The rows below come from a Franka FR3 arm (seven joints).
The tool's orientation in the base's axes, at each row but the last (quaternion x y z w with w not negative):
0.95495 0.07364 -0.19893 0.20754
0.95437 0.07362 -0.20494 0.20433
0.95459 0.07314 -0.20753 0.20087
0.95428 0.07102 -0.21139 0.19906
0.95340 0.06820 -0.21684 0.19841
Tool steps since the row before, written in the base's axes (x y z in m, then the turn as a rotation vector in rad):
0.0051 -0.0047 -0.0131 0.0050 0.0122 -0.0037
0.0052 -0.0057 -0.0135 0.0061 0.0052 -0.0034
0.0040 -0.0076 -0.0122 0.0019 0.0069 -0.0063
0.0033 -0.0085 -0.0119 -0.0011 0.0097 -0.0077
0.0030 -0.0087 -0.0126 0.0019 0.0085 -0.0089
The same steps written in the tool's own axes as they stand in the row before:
0.0097 0.0006 0.0112 0.0068 -0.0113 -0.0039
0.0101 0.0015 0.0118 0.0072 -0.0046 -0.0016
0.0084 0.0035 0.0118 0.0048 -0.0081 0.0017
0.0077 0.0043 0.0121 0.0028 -0.0118 0.0028
0.0079 0.0042 0.0128 0.0060 -0.0104 0.0032

